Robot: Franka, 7 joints.
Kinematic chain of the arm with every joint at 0, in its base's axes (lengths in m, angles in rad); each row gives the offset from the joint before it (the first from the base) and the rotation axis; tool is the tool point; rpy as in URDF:
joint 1: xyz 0 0 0.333 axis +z
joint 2: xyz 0 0 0 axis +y
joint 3: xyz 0 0 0.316 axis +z
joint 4: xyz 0.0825 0 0 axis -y
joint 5: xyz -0.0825 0 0.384 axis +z
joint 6: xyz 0 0 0 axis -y
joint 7: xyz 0.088 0 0 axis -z
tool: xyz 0 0 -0.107 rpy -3.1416 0 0
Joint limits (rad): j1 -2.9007..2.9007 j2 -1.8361..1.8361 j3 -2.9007..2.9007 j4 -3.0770..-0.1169 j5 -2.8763..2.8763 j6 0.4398..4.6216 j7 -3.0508..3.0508
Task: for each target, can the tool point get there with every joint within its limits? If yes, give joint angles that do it. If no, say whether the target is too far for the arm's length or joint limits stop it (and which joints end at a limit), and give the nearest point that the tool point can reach.
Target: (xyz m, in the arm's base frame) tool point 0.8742 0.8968 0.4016
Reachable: no: too far | nearest point 0.5979 0.6134 0.3799 | short by 0.396 m
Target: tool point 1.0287 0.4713 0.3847
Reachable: no: too far | nearest point 0.7791 0.3570 0.3722 | short by 0.275 m
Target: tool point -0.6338 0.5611 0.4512
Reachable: yes | joints 2.1037 1.2972 1.2639 -0.5738 0.8325 2.6512 2.4195
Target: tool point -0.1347 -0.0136 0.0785
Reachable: yes | joints 0.8950 -0.8105 2.3910 -2.8033 -2.1557 3.4960 0.1088
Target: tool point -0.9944 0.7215 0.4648
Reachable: no: too far | nearest point -0.6904 0.5009 0.4245 | short by 0.378 m
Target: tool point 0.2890 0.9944 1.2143
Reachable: no: too far | nearest point 0.1823 0.6274 0.8890 | short by 0.502 m
